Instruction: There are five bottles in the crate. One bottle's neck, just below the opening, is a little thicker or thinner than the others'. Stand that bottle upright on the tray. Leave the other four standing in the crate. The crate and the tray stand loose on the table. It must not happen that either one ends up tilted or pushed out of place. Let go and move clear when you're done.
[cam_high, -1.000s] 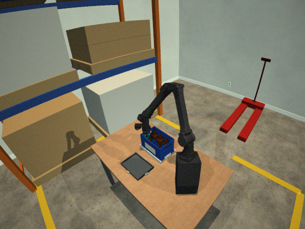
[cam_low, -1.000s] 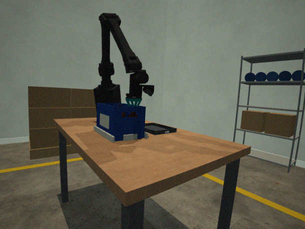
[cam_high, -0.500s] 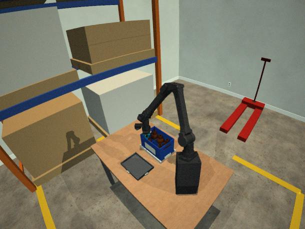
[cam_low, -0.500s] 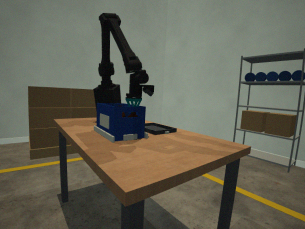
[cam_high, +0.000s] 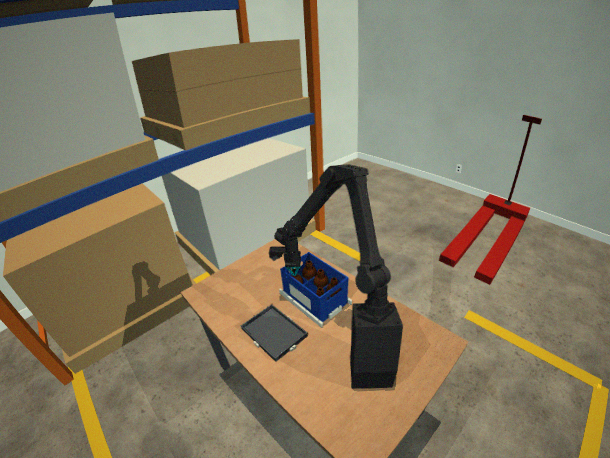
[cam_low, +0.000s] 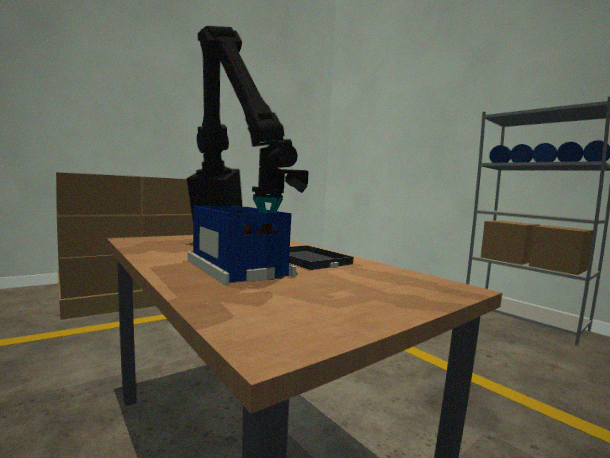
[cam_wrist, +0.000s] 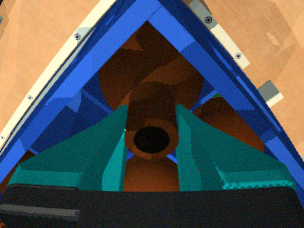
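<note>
The bottle lies 6 cm below my hand. Also, from my hand: crate (9 cm behind, 3 cm to the right, 7 cm below); then dark tray (9 cm behind, 25 cm to the left, 14 cm below).
</note>
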